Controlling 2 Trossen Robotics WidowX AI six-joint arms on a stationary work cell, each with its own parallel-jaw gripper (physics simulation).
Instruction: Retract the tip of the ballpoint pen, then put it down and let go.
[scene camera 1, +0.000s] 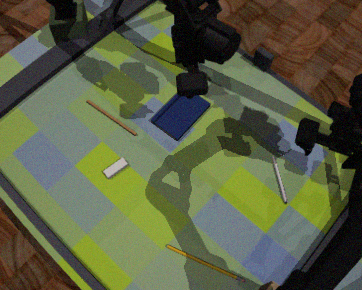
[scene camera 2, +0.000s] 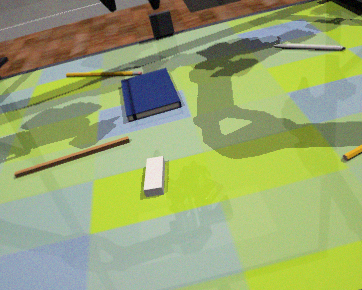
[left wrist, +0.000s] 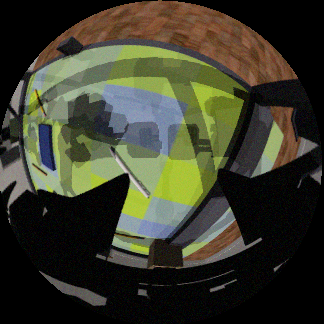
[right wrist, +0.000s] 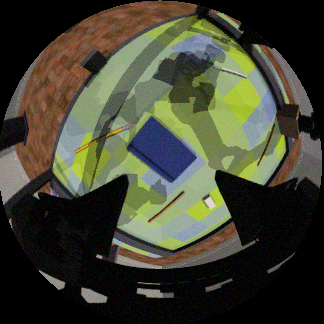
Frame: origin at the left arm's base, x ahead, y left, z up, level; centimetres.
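Seen in the pictures: left gripper, between the fingertips: (scene camera 1: 324, 160) (left wrist: 174, 175); right gripper, between the fingertips: (scene camera 2: 134, 10) (right wrist: 172, 176); left arm's base, origin of its link: (left wrist: 163, 268); right arm's base, origin of its link: (scene camera 1: 66, 11).
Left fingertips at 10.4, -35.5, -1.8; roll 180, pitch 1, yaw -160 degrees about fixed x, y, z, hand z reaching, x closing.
Pixels of each thing's middle, then the offset from my left fingertips to it, as dx, dy, dz.
- slim white-grey pen, middle of its body: (left wrist: 129, 173) (scene camera 2: 308, 46) (scene camera 1: 279, 178) (right wrist: 231, 70) +6.0, +6.6, -8.3
- blue book, middle of its body: (scene camera 2: 148, 92) (right wrist: 162, 151) (scene camera 1: 181, 112) (left wrist: 44, 146) +36.8, +8.1, -8.1
- white eraser block, middle of its body: (scene camera 2: 155, 175) (scene camera 1: 115, 168) (right wrist: 209, 201) +38.8, +30.8, -8.1
- brown stick, middle of its body: (scene camera 2: 72, 156) (scene camera 1: 110, 117) (right wrist: 163, 209) +50.2, +21.0, -8.3
A slim white-grey pen (scene camera 1: 280, 181) (scene camera 2: 310, 47) (left wrist: 131, 173) (right wrist: 231, 72) lies flat on the patchwork table top, at the right in scene camera 1. One end tapers and the other end is dark; the pen is too small to tell whether its writing point is out. My left gripper (scene camera 1: 307, 136) (left wrist: 174, 175) is open and empty, above the table near the pen's tapered end; the pen lies below its fingers in the left wrist view. My right gripper (scene camera 1: 192, 84) (right wrist: 172, 176) is open and empty, above the blue book, well apart from the pen.
A blue book (scene camera 1: 181, 116) (scene camera 2: 151, 94) (right wrist: 162, 149) lies mid-table. A white eraser block (scene camera 1: 115, 168) (scene camera 2: 154, 175) and a brown stick (scene camera 1: 111, 117) (scene camera 2: 72, 157) lie near it. A yellow pencil (scene camera 1: 202, 261) lies in front; another yellow pencil (scene camera 2: 100, 74) (right wrist: 102, 139) lies beyond the book.
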